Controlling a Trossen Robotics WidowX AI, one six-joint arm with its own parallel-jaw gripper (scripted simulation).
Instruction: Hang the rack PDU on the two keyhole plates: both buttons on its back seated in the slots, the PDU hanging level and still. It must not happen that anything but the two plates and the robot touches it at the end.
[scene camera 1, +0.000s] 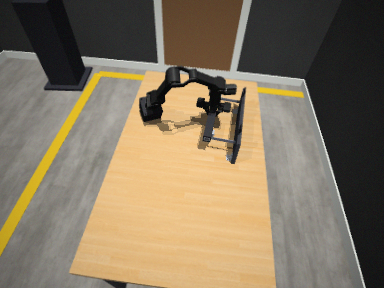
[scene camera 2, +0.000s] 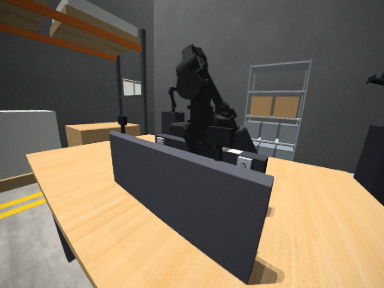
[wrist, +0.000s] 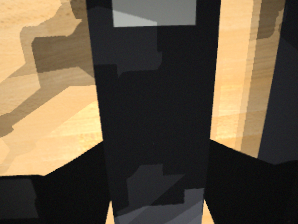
Scene:
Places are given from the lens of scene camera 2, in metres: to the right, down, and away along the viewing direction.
my gripper (scene camera 2: 198, 154): 0.02, 0.03, 0.42
rack PDU (scene camera 2: 229, 155): 0.09, 0.03, 0.34

